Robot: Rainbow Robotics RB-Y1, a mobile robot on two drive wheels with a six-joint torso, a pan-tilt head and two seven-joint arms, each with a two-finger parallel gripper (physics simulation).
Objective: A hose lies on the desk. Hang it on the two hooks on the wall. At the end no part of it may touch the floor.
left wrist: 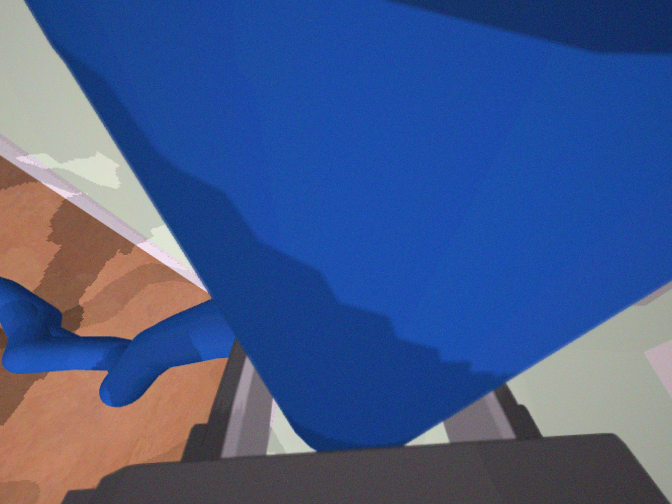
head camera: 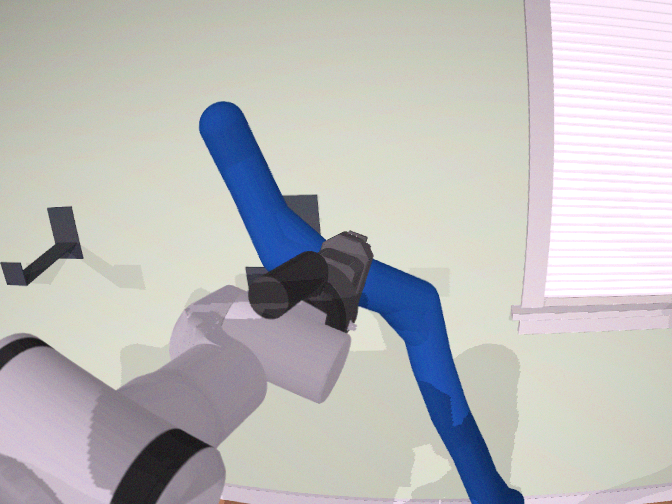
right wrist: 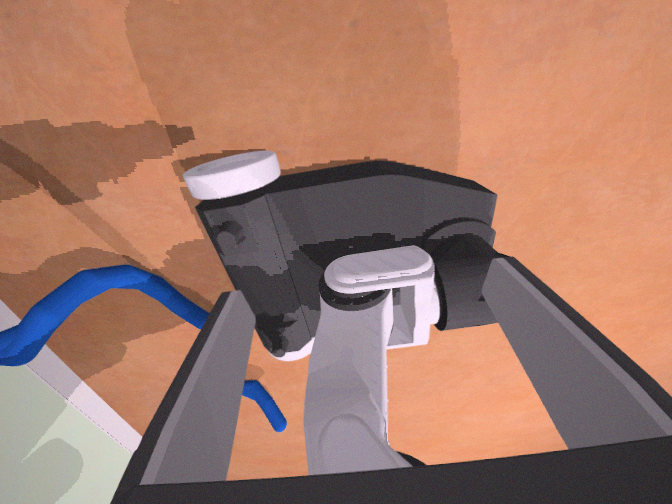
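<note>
A thick blue hose [head camera: 336,271] runs from a free end at the upper middle down to the bottom right in the head view. My left gripper [head camera: 347,273] is shut on the hose in front of one dark wall hook [head camera: 303,211], which is mostly hidden behind hose and gripper. A second dark hook [head camera: 46,252] sticks out of the wall at the left. In the left wrist view the hose [left wrist: 379,206] fills the frame between the fingers, and its far part [left wrist: 124,347] lies on the floor. My right gripper [right wrist: 369,347] is open and empty, and the hose's tail [right wrist: 97,292] lies on the floor to its left.
A window with blinds [head camera: 610,151] and a sill is at the right of the pale green wall. A white baseboard [head camera: 325,494] meets the brown wooden floor [right wrist: 542,108]. The robot's own base [right wrist: 347,244] is below the right gripper.
</note>
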